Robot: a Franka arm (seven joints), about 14 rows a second.
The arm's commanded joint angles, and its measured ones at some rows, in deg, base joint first. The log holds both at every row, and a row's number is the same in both.
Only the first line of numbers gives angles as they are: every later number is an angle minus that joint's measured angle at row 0.
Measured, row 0: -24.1 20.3 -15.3 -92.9 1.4 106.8 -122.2
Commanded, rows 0 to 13: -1.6 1.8 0.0 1.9 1.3 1.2 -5.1; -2.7 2.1 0.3 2.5 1.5 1.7 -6.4; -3.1 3.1 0.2 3.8 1.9 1.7 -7.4; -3.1 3.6 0.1 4.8 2.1 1.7 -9.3; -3.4 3.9 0.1 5.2 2.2 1.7 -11.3; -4.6 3.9 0.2 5.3 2.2 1.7 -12.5; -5.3 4.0 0.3 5.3 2.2 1.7 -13.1; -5.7 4.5 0.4 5.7 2.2 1.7 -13.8; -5.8 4.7 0.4 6.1 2.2 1.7 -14.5; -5.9 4.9 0.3 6.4 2.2 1.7 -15.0; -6.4 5.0 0.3 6.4 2.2 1.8 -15.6; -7.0 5.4 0.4 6.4 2.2 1.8 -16.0; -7.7 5.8 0.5 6.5 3.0 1.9 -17.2; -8.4 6.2 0.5 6.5 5.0 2.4 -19.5
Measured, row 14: -6.5 4.6 0.1 4.5 1.8 2.3 -15.8
